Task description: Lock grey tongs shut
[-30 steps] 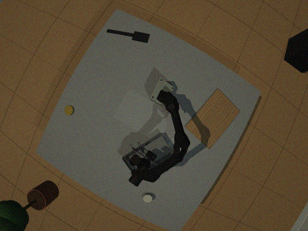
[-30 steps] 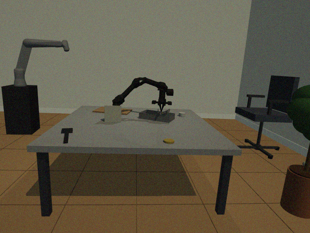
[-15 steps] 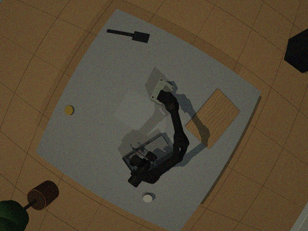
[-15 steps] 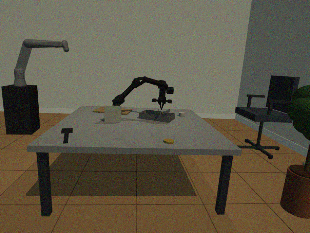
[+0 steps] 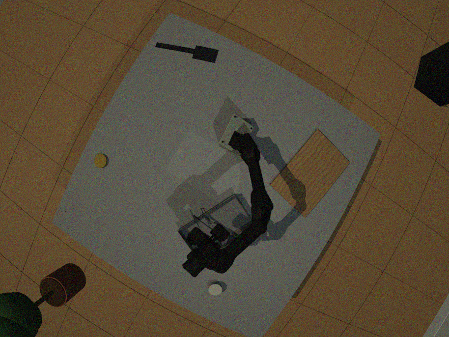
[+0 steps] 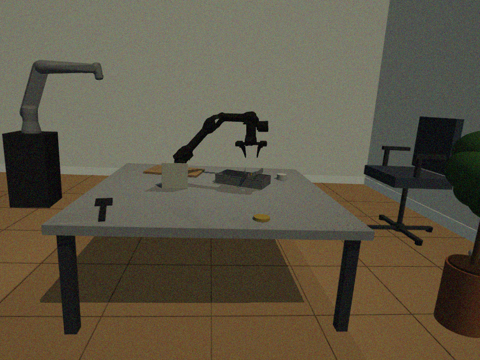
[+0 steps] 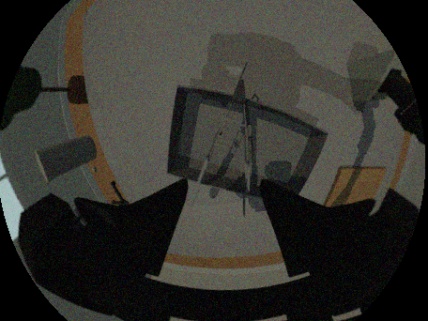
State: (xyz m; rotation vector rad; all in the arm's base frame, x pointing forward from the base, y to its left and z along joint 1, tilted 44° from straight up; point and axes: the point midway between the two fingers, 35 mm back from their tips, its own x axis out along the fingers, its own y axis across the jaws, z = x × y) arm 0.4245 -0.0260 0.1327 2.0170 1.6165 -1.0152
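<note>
My gripper tip is 140 mm above the roasting tin, 40 mm past it and 20 mm to the right of it. The rest, counted from my gripper tip: wooden board: 460 mm behind, 320 mm to the left, 160 mm below; then yellow disc: 630 mm to the right, 160 mm below, 70 mm behind; then white disc: 250 mm ahead, 150 mm below, 140 mm to the left.
</note>
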